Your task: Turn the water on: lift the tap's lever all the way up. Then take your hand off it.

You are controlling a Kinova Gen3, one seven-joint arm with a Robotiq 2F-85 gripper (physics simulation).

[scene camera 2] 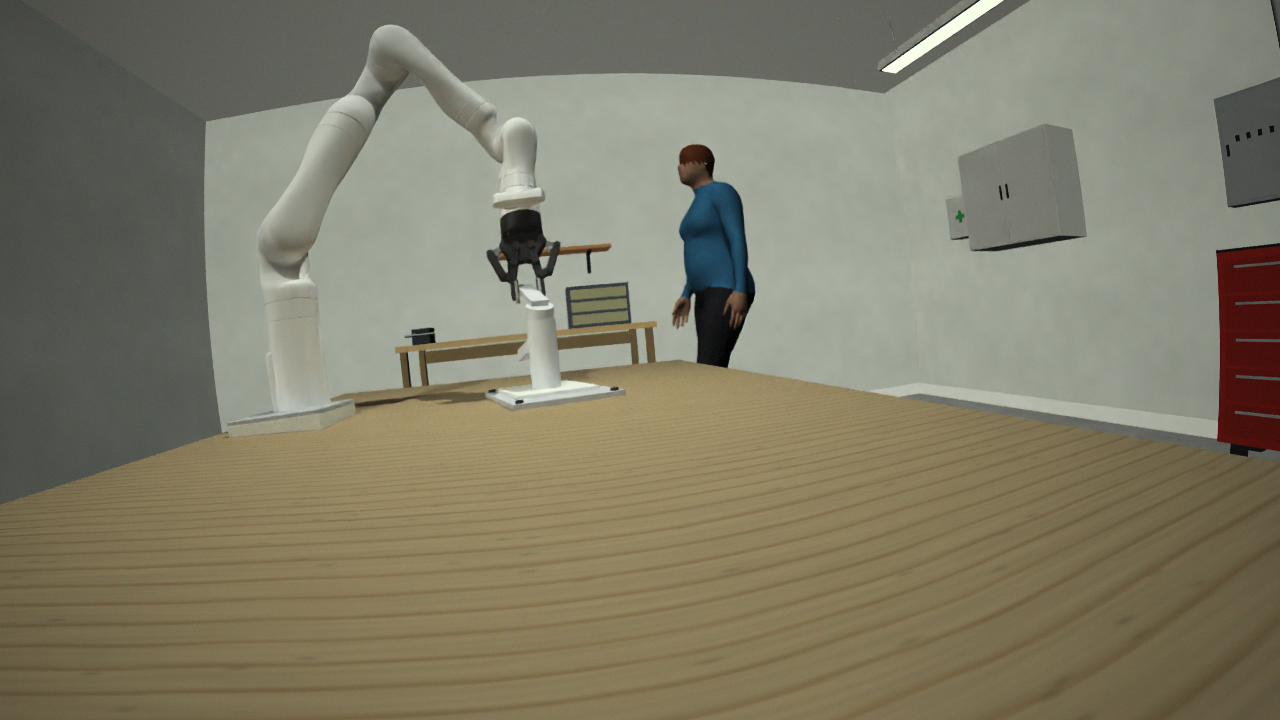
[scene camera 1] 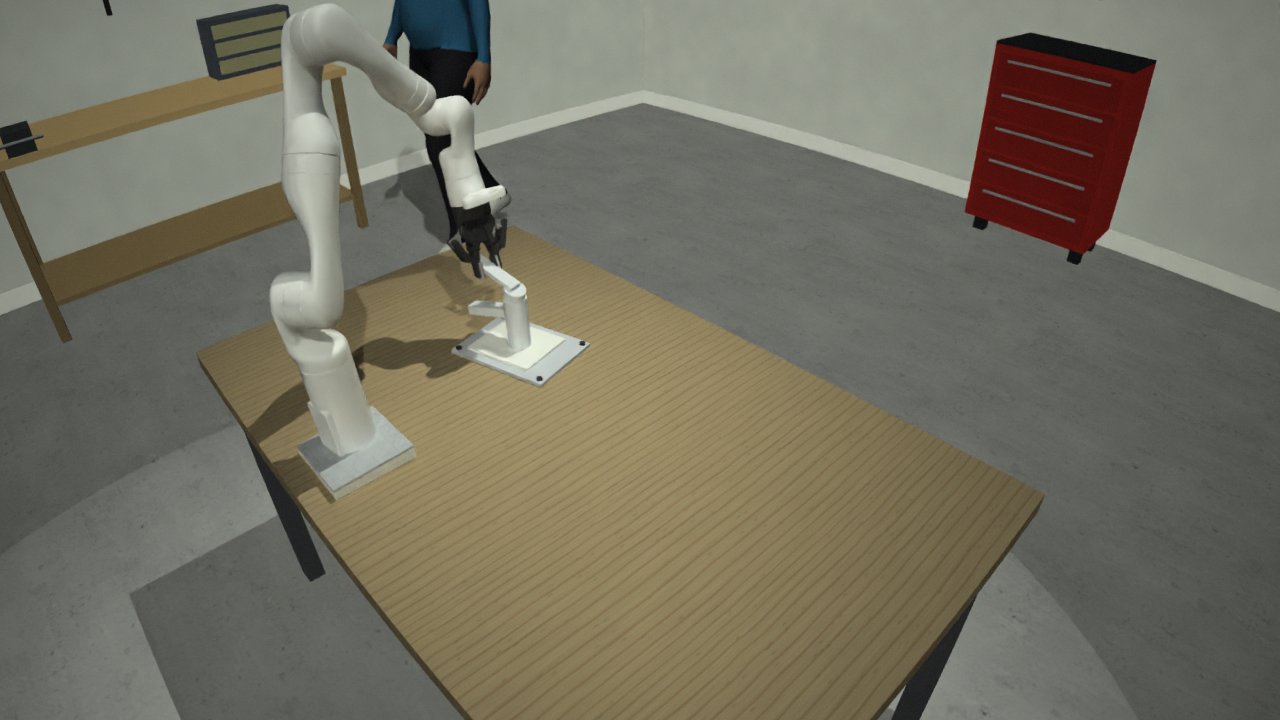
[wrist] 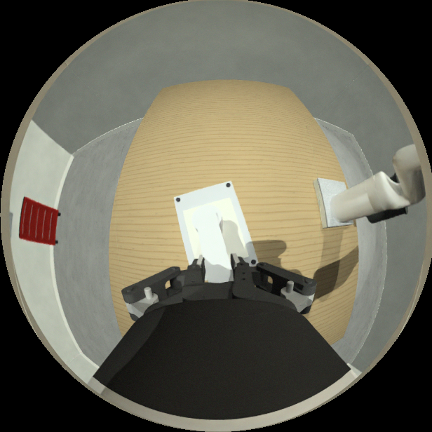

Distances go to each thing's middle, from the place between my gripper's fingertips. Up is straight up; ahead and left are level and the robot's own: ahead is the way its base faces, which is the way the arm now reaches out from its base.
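Labels:
My hand is 30 mm to the left of the flat lever [scene camera 1: 514, 291], and 10 mm short of it. As for the pale base plate [scene camera 1: 567, 352], I find it 150 mm below my hand, 60 mm to the right of it and 10 mm ahead of it.

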